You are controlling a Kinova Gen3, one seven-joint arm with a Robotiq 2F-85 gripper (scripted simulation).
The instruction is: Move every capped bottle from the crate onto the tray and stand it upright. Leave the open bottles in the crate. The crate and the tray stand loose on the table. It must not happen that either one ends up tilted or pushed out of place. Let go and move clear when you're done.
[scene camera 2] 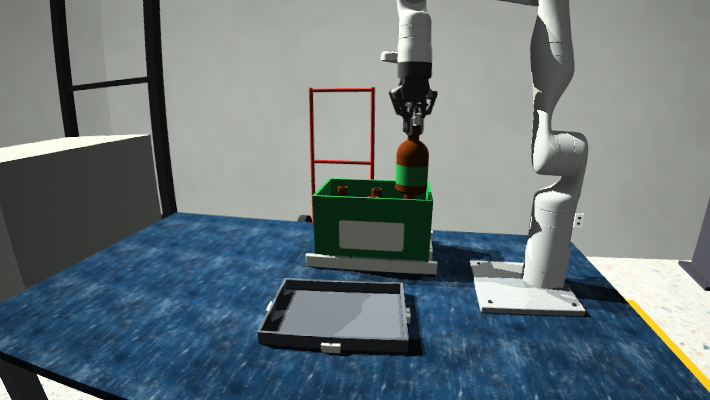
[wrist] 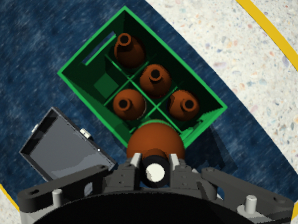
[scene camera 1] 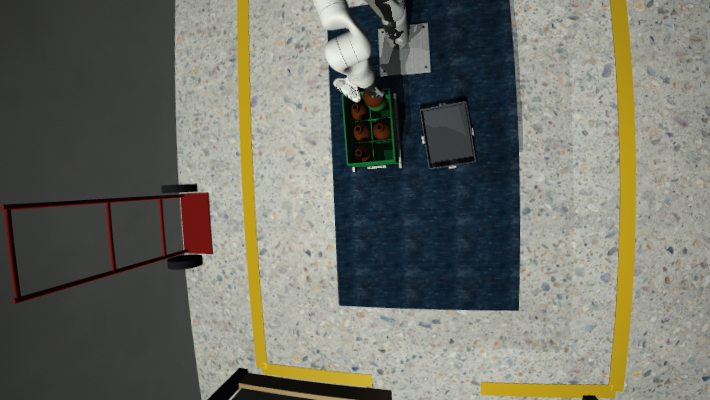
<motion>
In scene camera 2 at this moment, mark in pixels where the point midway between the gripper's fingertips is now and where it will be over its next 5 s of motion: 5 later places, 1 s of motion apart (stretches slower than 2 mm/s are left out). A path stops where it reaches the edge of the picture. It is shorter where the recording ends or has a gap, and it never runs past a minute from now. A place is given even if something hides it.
My gripper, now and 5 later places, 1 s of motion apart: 413,134; 404,133; 385,134; 380,137; 377,139; 373,142
</motion>
